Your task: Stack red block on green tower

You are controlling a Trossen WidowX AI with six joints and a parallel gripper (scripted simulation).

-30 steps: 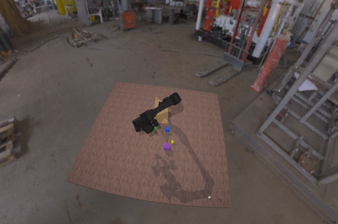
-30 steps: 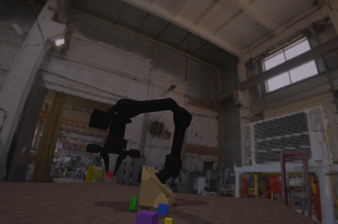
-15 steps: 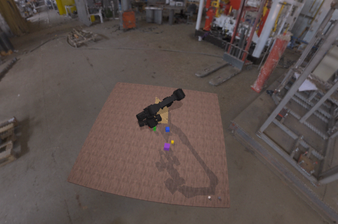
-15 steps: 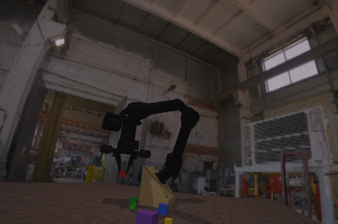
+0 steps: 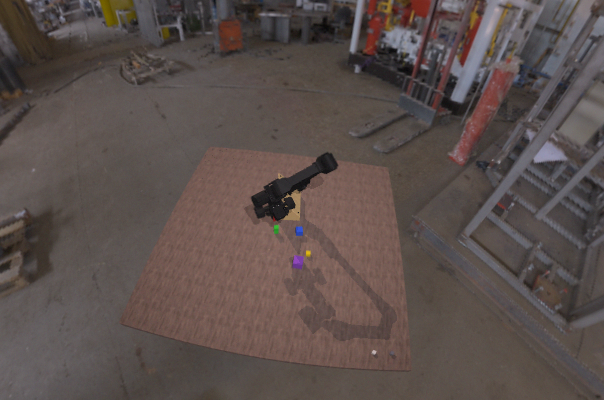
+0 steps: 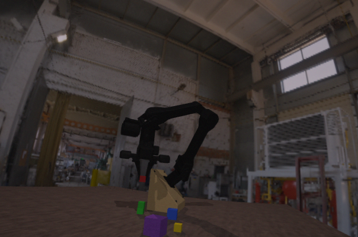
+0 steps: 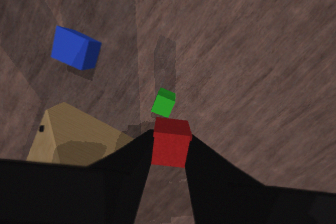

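Right now my gripper tip is 120 mm to the right of the blue block, 110 mm above it and 20 mm past it. From my gripper tip the other things lie so: purple block: 170 mm ahead, 140 mm to the left, 100 mm below; red block: right at my gripper tip; small yellow block: 180 mm to the left, 120 mm below, 100 mm ahead.
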